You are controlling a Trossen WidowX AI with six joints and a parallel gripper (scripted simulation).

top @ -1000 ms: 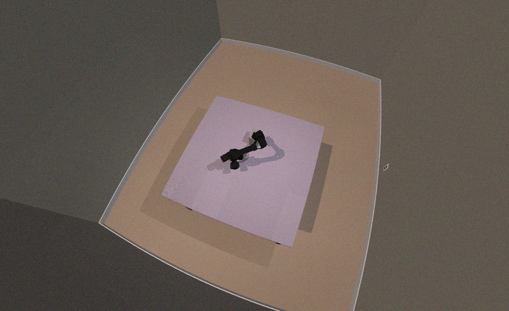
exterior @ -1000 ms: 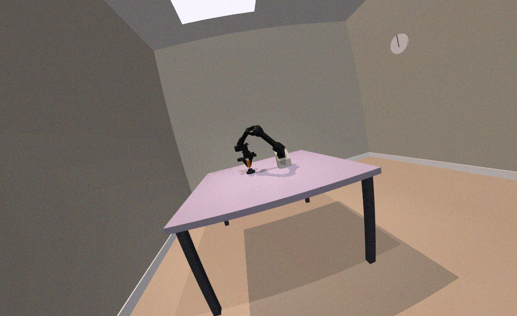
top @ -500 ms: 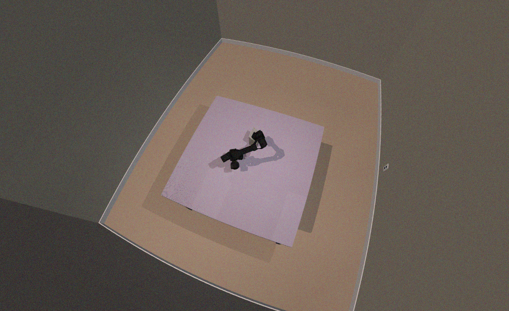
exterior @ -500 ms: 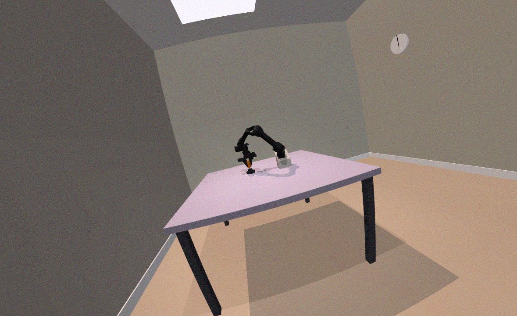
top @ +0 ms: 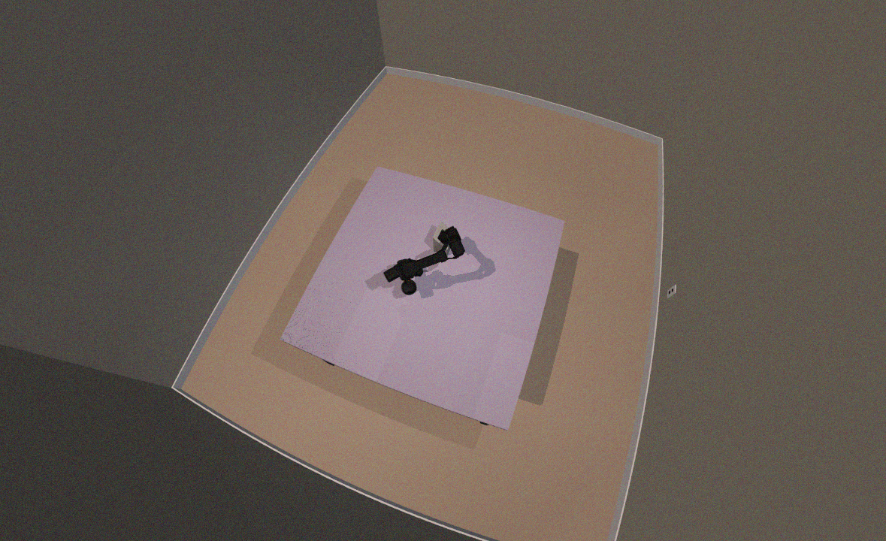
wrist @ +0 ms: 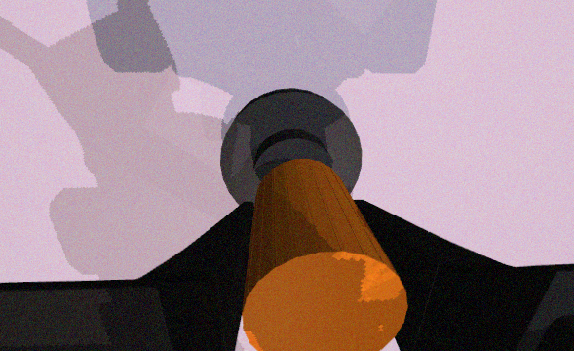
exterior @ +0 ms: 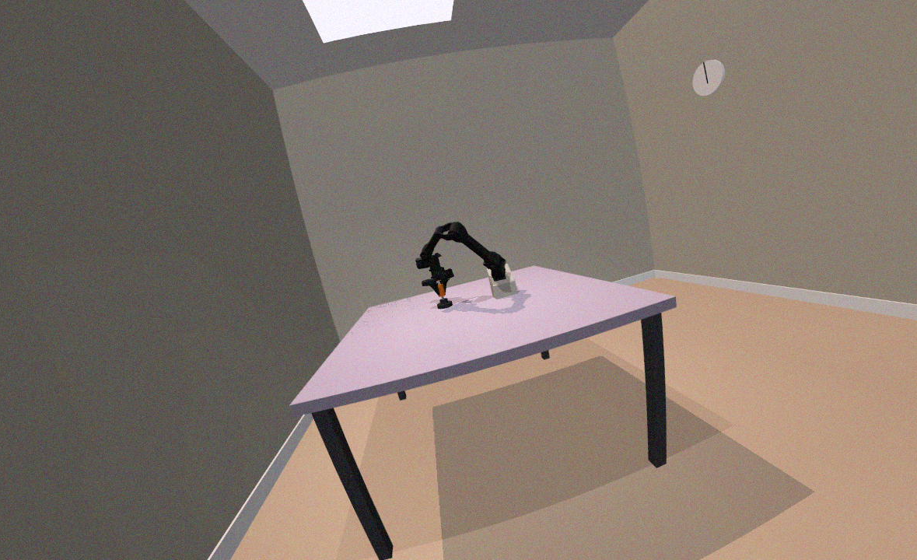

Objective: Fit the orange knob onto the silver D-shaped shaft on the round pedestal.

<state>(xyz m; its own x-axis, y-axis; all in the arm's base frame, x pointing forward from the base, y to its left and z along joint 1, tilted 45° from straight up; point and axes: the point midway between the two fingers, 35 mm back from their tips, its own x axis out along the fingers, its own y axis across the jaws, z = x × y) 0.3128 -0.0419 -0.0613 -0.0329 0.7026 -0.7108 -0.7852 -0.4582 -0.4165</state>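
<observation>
Right now my gripper tip is 30 mm below the orange knob. The rest, counted from my gripper tip: dark round pedestal 40 mm below.
</observation>
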